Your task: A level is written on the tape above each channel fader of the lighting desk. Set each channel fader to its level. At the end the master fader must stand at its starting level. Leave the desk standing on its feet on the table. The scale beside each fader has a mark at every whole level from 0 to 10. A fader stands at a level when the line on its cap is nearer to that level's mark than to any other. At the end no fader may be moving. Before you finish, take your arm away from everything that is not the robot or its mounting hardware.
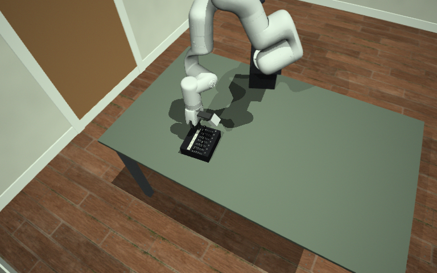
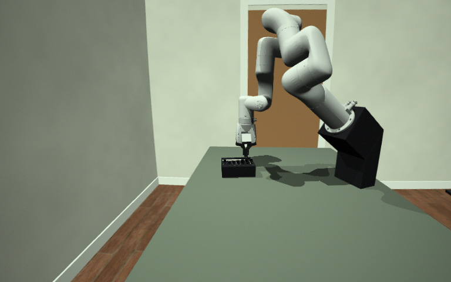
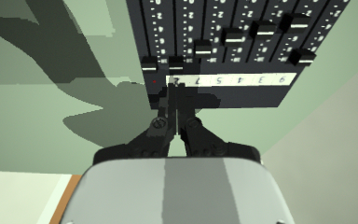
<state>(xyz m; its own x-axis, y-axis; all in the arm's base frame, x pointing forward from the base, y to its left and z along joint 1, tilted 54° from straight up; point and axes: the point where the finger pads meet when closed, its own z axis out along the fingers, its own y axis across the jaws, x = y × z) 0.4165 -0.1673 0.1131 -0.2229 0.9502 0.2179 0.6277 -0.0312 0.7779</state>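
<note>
My hand is 1 cm past the channel 6 cap, 2 cm to the right of it and 3 cm above it. The rest, counted from my hand: master cap 3 cm behind, 2 cm to the left, 3 cm below.
</note>
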